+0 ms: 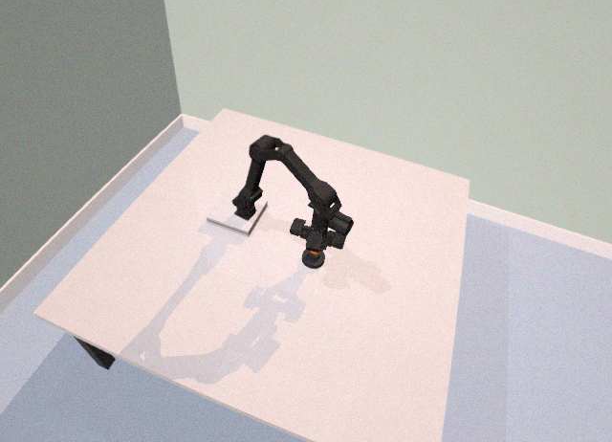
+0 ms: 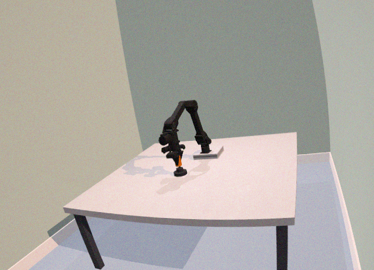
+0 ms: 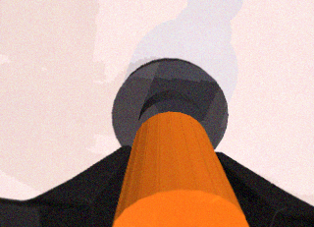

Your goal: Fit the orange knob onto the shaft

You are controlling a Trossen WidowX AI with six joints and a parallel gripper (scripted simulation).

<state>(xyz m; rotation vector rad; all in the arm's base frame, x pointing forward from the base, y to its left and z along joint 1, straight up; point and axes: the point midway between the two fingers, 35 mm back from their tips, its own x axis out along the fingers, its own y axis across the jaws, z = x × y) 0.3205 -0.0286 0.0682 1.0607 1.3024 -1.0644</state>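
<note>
Right now my gripper tip is 20 mm below the orange knob. Round my gripper tip: round pedestal (40 mm below).
</note>
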